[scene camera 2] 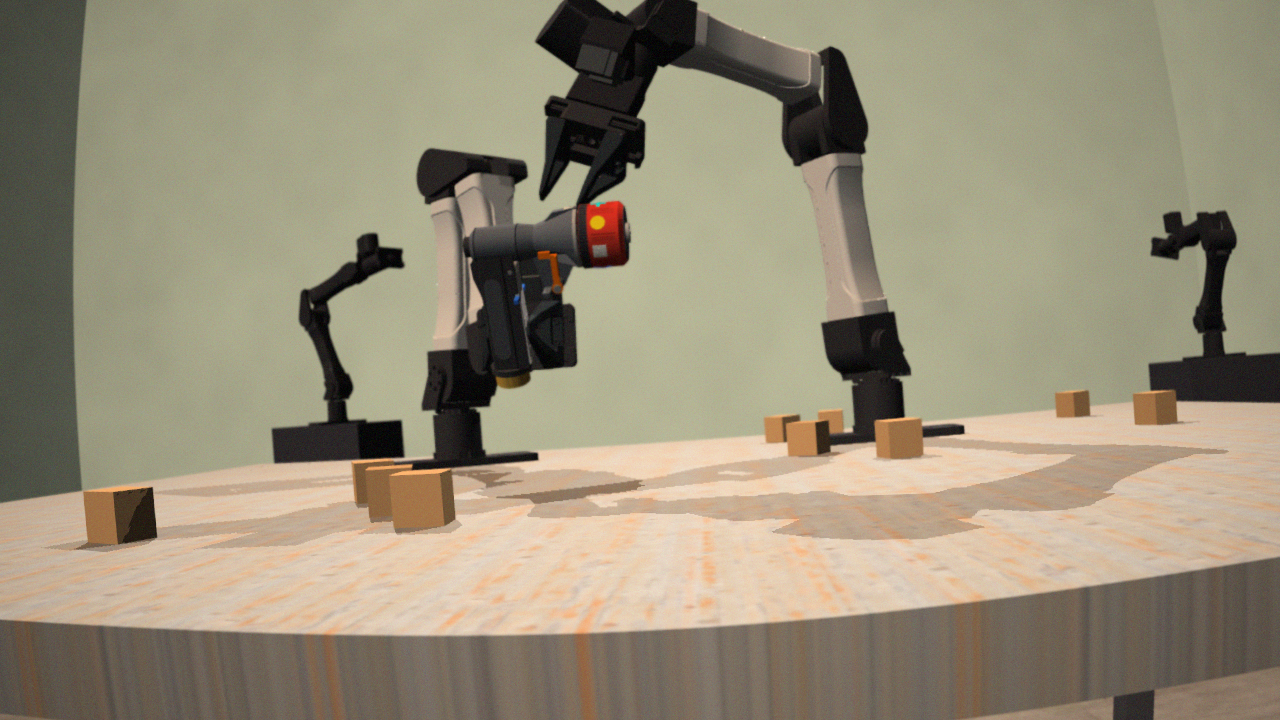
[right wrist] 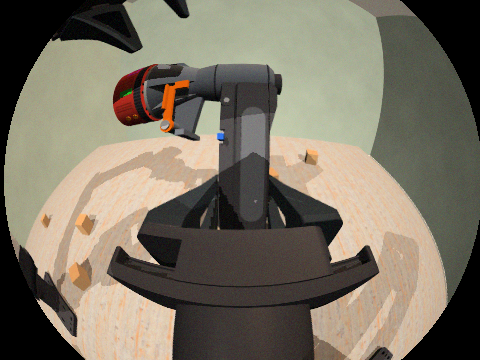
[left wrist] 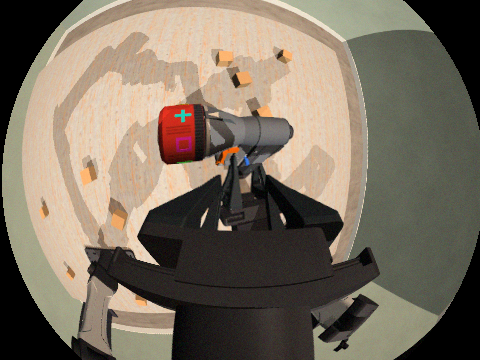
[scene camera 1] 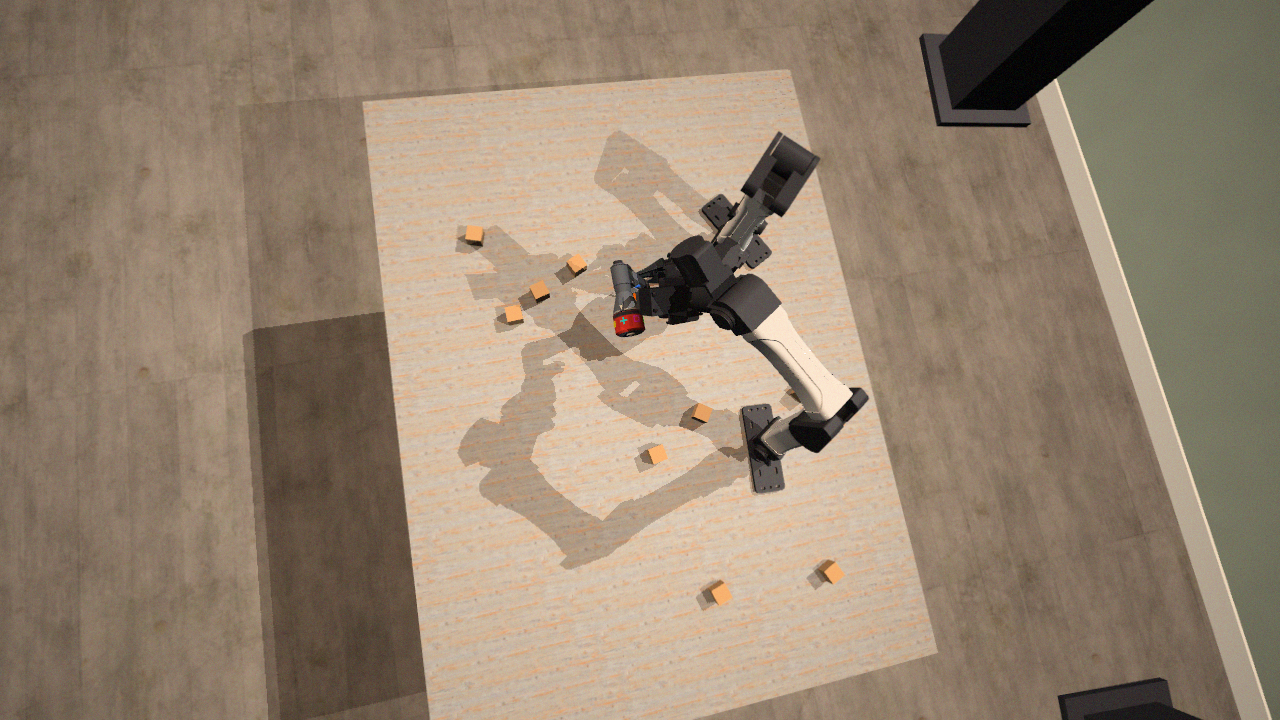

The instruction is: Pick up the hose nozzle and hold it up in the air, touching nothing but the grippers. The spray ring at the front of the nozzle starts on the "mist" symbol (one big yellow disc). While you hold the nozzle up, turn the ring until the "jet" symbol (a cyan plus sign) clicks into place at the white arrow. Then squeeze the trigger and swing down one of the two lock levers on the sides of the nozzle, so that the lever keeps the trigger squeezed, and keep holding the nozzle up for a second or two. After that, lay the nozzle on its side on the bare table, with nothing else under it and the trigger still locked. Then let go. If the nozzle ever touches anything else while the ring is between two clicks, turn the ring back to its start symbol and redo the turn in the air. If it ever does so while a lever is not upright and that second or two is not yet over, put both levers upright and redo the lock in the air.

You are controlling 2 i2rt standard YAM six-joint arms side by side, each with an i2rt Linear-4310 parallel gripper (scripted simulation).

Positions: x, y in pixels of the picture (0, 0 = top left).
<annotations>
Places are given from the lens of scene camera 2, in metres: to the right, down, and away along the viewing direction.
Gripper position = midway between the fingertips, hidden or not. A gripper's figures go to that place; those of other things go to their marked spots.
my left gripper [scene camera 2: 559, 202]: -0.08, -0.15, 0.83
my right gripper [scene camera 2: 508, 330]: -0.12, -0.03, 0.82
grey hose nozzle [scene camera 2: 493, 249]: -0.13, -0.10, 0.78
cube [scene camera 2: 804, 438]: 0.17, 0.08, 0.91
The marked spots on the grey hose nozzle and the cube are 0.37 m apart.
</annotations>
